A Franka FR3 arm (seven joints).
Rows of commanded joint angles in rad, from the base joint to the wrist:
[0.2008 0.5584 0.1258 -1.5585 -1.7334 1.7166 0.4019]
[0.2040 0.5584 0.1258 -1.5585 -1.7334 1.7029 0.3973]
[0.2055 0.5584 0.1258 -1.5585 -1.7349 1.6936 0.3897]
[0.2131 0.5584 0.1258 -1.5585 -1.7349 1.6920 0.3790]
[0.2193 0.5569 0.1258 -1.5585 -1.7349 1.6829 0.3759]
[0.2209 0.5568 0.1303 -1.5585 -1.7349 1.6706 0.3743]
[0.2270 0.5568 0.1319 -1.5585 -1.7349 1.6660 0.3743]
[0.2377 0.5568 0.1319 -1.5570 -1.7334 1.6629 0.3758]
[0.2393 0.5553 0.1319 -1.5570 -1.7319 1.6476 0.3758]
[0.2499 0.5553 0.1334 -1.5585 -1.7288 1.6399 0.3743]
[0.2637 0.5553 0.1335 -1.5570 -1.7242 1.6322 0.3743]
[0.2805 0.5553 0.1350 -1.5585 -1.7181 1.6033 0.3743]
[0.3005 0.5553 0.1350 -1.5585 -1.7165 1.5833 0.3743]
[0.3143 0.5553 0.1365 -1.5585 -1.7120 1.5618 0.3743]
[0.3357 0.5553 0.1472 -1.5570 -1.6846 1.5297 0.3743]
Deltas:
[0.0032 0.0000 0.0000 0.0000 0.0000 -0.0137 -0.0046]
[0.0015 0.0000 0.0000 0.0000 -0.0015 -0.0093 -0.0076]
[0.0076 0.0000 0.0000 0.0000 0.0000 -0.0016 -0.0107]
[0.0062 -0.0015 0.0000 0.0000 0.0000 -0.0091 -0.0031]
[0.0016 -0.0001 0.0045 0.0000 0.0000 -0.0123 -0.0016]
[0.0061 0.0000 0.0016 0.0000 0.0000 -0.0046 0.0000]
[0.0107 0.0000 0.0000 0.0015 0.0015 -0.0031 0.0015]
[0.0016 -0.0015 0.0000 0.0000 0.0015 -0.0153 0.0000]
[0.0106 0.0000 0.0015 -0.0015 0.0031 -0.0077 -0.0015]
[0.0138 0.0000 0.0001 0.0015 0.0046 -0.0077 0.0000]
[0.0168 0.0000 0.0015 -0.0015 0.0061 -0.0289 0.0000]
[0.0200 0.0000 0.0000 0.0000 0.0016 -0.0200 0.0000]
[0.0138 0.0000 0.0015 0.0000 0.0045 -0.0215 0.0000]
[0.0214 0.0000 0.0107 0.0015 0.0274 -0.0321 0.0000]

